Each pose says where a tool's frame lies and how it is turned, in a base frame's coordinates. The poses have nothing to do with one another.
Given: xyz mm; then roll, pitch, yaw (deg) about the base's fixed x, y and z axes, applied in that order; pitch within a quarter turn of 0, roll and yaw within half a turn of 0.
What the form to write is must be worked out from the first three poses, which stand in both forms.
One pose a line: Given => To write
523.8, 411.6, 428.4, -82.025, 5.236, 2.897 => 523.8, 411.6, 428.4, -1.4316, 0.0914, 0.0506
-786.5, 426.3, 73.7, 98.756, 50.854, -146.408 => -786.5, 426.3, 73.7, 1.7236, 0.8876, -2.5553
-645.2, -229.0, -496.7, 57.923, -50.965, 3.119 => -645.2, -229.0, -496.7, 1.0109, -0.8895, 0.0544
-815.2, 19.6, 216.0, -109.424, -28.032, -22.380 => -815.2, 19.6, 216.0, -1.9098, -0.4893, -0.3906
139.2, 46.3, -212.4, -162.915, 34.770, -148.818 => 139.2, 46.3, -212.4, -2.8434, 0.6069, -2.5974
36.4, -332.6, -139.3, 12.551, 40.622, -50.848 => 36.4, -332.6, -139.3, 0.2191, 0.7090, -0.8875
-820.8, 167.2, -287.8, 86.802, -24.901, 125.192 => -820.8, 167.2, -287.8, 1.5150, -0.4346, 2.1850
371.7, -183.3, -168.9, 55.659, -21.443, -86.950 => 371.7, -183.3, -168.9, 0.9714, -0.3743, -1.5176
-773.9, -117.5, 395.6, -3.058, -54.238, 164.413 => -773.9, -117.5, 395.6, -0.0534, -0.9466, 2.8695
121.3, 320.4, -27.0, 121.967, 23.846, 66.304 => 121.3, 320.4, -27.0, 2.1287, 0.4162, 1.1572
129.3, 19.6, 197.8, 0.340, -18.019, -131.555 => 129.3, 19.6, 197.8, 0.0059, -0.3145, -2.2961
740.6, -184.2, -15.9, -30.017, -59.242, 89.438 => 740.6, -184.2, -15.9, -0.5239, -1.0340, 1.5610
